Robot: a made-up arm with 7 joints.
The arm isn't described. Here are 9 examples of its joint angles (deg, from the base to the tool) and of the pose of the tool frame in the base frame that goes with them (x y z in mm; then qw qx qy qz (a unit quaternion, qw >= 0)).
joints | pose
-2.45 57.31 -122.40 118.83 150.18 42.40 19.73 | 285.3 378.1 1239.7 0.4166 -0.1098 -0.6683 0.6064
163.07 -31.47 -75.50 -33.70 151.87 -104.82 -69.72 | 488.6 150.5 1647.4 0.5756 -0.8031 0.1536 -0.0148
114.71 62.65 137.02 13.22 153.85 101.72 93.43 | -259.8 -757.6 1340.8 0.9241 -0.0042 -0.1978 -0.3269
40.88 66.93 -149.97 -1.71 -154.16 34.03 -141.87 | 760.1 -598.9 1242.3 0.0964 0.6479 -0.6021 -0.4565
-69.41 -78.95 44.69 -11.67 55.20 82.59 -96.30 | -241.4 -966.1 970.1 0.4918 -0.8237 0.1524 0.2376
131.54 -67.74 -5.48 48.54 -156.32 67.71 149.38 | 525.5 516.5 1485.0 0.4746 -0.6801 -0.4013 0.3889
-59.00 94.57 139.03 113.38 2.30 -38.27 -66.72 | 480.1 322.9 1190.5 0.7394 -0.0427 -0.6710 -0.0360
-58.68 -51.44 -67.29 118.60 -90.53 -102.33 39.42 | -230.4 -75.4 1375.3 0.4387 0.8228 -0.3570 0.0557
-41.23 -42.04 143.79 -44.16 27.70 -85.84 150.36 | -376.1 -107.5 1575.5 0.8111 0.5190 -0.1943 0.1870
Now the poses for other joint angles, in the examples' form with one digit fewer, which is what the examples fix.
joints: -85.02 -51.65 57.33 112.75 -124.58 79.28 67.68
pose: 276 -310 1347 0.069 0.884 0.118 0.447
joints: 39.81 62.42 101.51 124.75 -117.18 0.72 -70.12
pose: -30 -413 1149 0.394 -0.100 0.906 0.118
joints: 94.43 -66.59 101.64 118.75 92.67 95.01 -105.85
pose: -209 521 875 0.890 -0.040 0.152 0.429
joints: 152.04 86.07 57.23 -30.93 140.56 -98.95 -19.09
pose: -739 -506 916 0.789 0.072 0.600 -0.112
